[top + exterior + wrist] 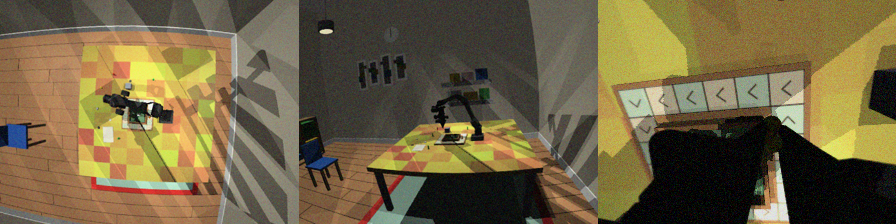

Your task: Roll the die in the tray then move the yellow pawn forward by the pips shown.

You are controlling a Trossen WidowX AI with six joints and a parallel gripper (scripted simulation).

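Right now my gripper tip is 11 cm past the white die, 9 cm to the right of it and 8 cm above it. Also, from my gripper tip: grey block 16 cm to the right, 8 cm below; then green tray 10 cm behind, 9 cm to the left, 10 cm below; then yellow pawn 1 cm above.
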